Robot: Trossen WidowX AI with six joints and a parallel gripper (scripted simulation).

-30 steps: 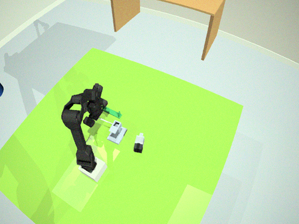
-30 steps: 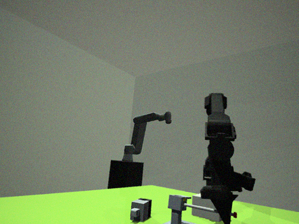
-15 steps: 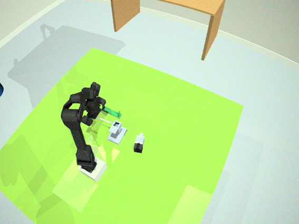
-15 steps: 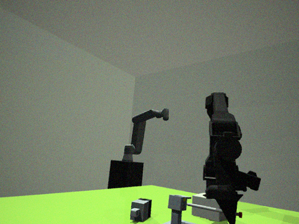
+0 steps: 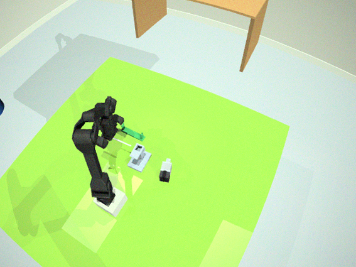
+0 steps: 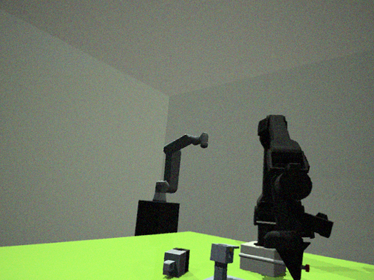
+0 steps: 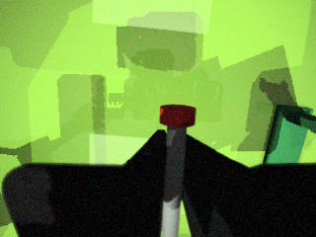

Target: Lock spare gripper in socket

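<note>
Now: gripper tip 110 mm short of the green rack, 50 mm to the left of it and 40 mm above it. Also, from my gripper tip: spare gripper (320 mm to the right, 30 mm below); then mount (170 mm to the right, 10 mm below).
</note>
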